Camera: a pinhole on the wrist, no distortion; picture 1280 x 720 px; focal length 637.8 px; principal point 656.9 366.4 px. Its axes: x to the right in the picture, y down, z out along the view. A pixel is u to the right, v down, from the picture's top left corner.
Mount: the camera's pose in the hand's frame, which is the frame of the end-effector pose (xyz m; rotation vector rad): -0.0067 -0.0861 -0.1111 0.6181 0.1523 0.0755
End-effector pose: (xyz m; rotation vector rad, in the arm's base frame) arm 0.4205 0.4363 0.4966 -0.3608 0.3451 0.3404
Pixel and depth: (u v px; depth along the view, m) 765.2 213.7 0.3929
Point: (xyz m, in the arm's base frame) 0.7142 0.1914 0.6802
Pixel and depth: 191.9 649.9 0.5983
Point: 0.3675 0.3444 1.2104
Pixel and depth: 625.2 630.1 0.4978
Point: 0.6485 0.4300 0.8994
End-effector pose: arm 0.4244 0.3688 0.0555 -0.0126 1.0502 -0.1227
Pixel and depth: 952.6 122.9 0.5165
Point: 0.6717 -0.1832 -0.1050
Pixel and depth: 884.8 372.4 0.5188
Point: 0.7672 -0.0275 -0.0030
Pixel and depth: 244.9 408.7 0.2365
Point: 0.4368 0.1518 0.2268
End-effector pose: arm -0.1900 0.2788 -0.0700 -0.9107 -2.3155 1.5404
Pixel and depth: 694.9 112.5 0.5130
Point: -0.5696 0.0699 0.3175
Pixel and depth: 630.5 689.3 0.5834
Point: -0.5665 -0.1372 -0.1457
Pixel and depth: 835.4 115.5 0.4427
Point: -0.5793 0.1753 0.2596
